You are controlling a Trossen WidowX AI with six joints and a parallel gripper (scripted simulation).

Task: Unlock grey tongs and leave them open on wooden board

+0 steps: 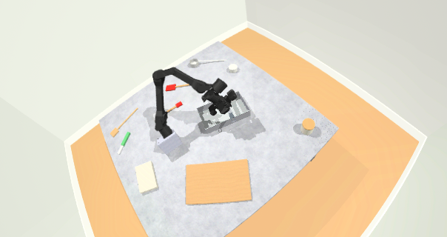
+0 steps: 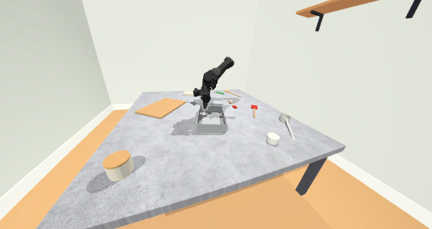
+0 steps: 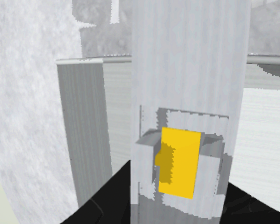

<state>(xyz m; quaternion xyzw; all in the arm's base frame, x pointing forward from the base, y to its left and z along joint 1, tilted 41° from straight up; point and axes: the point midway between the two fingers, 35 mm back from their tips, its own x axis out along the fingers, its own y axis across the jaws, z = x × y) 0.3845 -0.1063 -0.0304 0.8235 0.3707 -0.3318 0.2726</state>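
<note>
Now: gripper tip 30 mm past the grey roasting tin, 60 mm to the right of it and 80 mm above it. Also, from my gripper tip: lidded tub 280 mm ahead, 400 mm to the right, 70 mm below; yellow lock slider 20 mm behind, 20 mm to the right, 30 mm above; wooden board 340 mm behind, 280 mm to the right, 100 mm below.
</note>
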